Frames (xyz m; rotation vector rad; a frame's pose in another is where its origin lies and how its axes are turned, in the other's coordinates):
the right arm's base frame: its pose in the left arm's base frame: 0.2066 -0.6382 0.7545 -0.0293 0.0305 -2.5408
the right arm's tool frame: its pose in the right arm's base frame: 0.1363 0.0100 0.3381 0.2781 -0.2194 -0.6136
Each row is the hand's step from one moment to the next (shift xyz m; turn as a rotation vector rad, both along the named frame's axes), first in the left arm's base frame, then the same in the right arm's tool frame.
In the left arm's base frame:
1: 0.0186 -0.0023 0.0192 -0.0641 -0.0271 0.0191
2: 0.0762 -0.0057 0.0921 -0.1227 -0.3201 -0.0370
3: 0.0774 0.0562 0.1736 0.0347 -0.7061 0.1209
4: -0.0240 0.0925 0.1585 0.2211 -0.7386 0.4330
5: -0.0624 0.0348 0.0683 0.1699 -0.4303 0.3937
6: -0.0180 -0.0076 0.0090 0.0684 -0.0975 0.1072
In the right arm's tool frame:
1: -0.0156 0.0082 0.0202 0.0652 0.0310 0.0000
2: -0.0619 0.0343 0.0965 0.1040 0.2923 -0.1505
3: -0.0488 0.0002 0.1921 -0.0425 0.7096 -0.0950
4: 0.0506 -0.0400 0.1735 -0.1818 0.8377 0.2171
5: 0.0731 -0.0129 0.0653 -0.1256 0.5316 0.2658
6: 0.0188 0.0098 0.0034 -0.0554 0.1262 0.0817

